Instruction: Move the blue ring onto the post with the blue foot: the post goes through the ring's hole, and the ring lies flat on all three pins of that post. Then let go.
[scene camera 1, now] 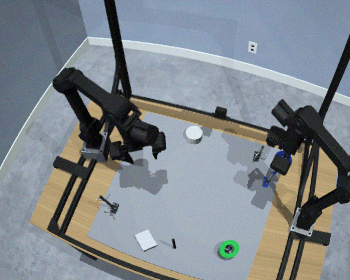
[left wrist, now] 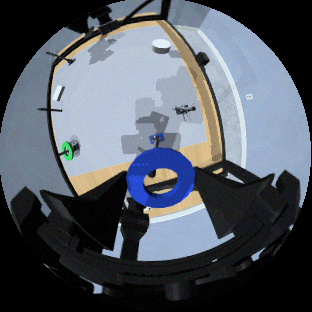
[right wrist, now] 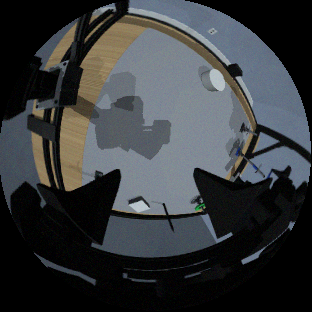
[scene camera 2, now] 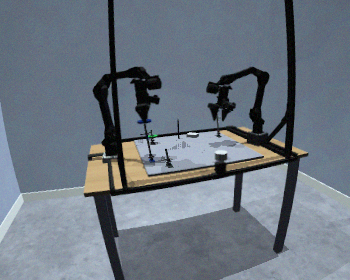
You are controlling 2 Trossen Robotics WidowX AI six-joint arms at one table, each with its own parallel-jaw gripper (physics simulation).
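Note:
My left gripper is shut on the blue ring and holds it roughly level, high above the table. The post rises from its blue foot up to just under the ring in scene camera 2. In the left wrist view the ring hides the upper post; a dark spot shows through the hole, and I cannot tell whether the tip is inside. My right gripper is open and empty over the mat.
A dark stand is near the blue foot. A green ring sits on another stand. A white cylinder, a white block, a thin black peg and another post stand farther off.

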